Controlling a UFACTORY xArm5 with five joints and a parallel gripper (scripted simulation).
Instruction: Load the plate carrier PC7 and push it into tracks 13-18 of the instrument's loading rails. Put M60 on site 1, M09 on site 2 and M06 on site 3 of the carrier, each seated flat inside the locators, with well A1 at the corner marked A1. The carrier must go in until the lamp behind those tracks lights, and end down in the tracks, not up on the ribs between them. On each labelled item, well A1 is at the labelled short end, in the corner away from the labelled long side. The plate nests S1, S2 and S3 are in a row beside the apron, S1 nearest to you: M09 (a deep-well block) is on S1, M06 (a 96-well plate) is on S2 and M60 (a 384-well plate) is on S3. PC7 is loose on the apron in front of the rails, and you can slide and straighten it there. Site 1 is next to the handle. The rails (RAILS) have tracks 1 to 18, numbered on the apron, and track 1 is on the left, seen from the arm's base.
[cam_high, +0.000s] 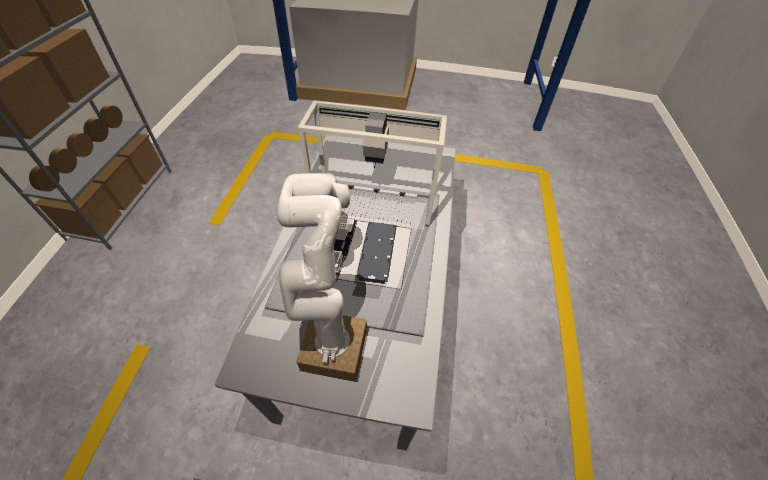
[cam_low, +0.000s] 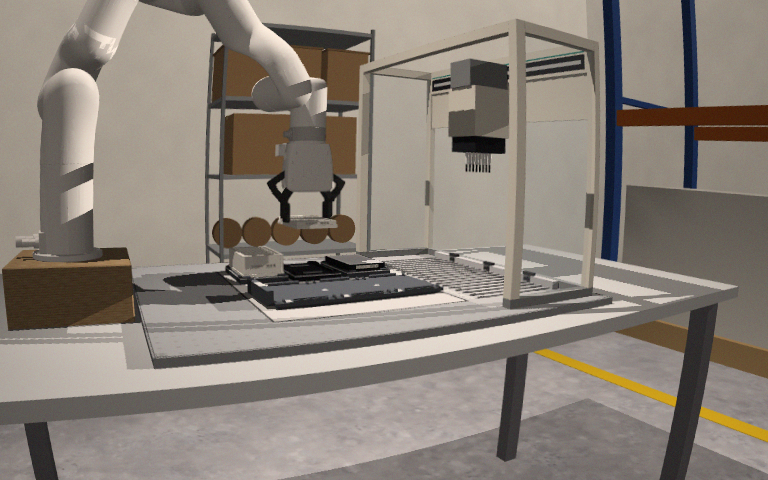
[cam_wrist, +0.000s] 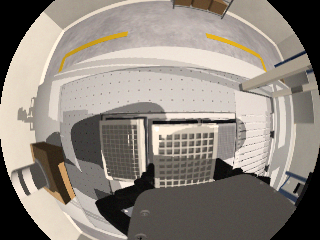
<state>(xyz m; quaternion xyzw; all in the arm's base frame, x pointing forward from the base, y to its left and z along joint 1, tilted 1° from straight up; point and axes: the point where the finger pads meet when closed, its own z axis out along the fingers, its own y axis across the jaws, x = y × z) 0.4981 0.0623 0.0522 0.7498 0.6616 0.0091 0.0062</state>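
The carrier PC7 lies 2 cm behind my hand, 20 cm to the right of it and 10 cm below it. The rest, counted from my hand: plate nest S2: 12 cm below; dark nest S1: 11 cm behind, 2 cm to the left, 12 cm below; 96-well plate M06: 1 cm below.
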